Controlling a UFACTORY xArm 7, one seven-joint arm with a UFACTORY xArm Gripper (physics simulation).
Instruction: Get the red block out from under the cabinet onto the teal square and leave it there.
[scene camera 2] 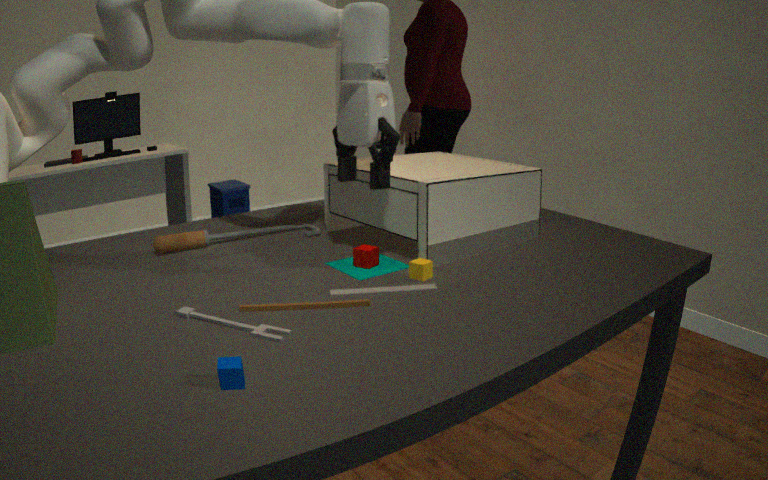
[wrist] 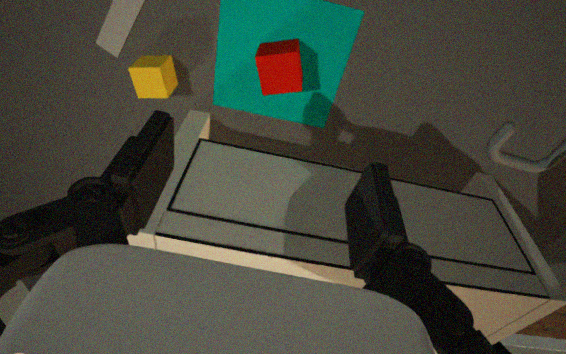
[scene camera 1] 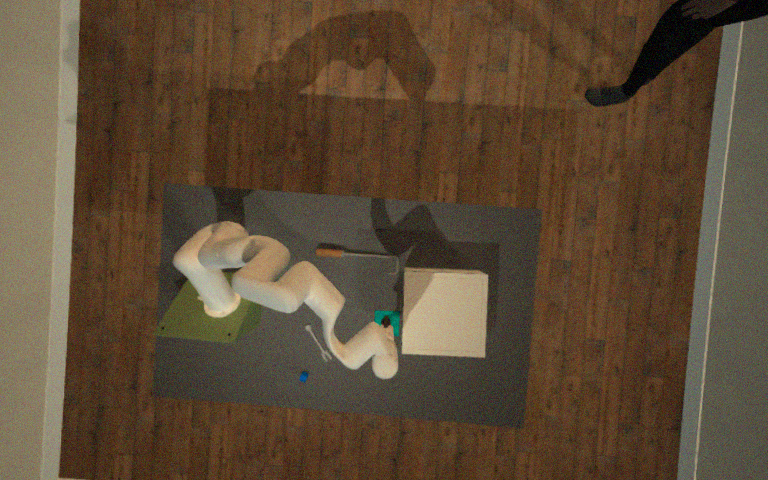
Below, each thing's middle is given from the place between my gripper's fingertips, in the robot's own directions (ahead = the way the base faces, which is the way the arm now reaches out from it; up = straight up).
The red block (wrist: 279,67) lies 110 mm below my hand. From my hand the other things lie so: teal square (scene camera 2: 386,265) 130 mm below, 10 mm ahead; thin brown stick (scene camera 2: 350,303) 150 mm behind, 130 mm below, 120 mm to the right; yellow block (wrist: 154,76) 120 mm below, 90 mm to the right, 50 mm ahead.
